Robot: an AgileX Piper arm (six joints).
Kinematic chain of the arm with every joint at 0, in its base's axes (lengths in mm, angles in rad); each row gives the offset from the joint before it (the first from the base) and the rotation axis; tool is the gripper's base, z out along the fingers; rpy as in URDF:
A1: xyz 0 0 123 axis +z
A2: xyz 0 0 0 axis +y
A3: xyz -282.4 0 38.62 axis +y
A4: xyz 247.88 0 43.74 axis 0.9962 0 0.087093
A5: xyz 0 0 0 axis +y
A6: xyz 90.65 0 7.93 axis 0.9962 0 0.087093
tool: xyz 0 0 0 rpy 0 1.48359 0
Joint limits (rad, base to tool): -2.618..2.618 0..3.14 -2.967..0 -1.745..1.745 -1.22..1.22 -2.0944..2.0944
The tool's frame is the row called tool.
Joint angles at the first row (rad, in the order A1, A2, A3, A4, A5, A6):
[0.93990, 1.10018, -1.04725, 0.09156, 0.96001, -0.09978]
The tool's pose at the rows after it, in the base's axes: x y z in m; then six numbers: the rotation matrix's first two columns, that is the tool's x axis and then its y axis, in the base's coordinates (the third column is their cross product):
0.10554, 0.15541, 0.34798, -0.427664, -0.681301, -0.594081, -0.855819, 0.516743, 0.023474
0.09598, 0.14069, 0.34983, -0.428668, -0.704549, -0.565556, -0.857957, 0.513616, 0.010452
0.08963, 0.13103, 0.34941, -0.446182, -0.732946, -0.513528, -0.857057, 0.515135, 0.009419
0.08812, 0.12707, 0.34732, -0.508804, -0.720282, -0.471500, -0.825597, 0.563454, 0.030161
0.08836, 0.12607, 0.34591, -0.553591, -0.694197, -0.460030, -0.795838, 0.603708, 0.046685
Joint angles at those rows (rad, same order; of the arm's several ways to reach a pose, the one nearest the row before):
[0.93991, 1.01996, -0.99404, 0.08427, 1.00042, -0.10228]
[0.93992, 0.96841, -0.98275, 0.06854, 1.07476, -0.10227]
[0.93986, 0.94584, -0.98279, 0.05905, 1.15865, -0.09593]
[0.93994, 0.94431, -0.98223, 0.04462, 1.20579, -0.02992]
[0.93991, 0.94429, -0.97845, 0.03535, 1.21273, 0.02518]

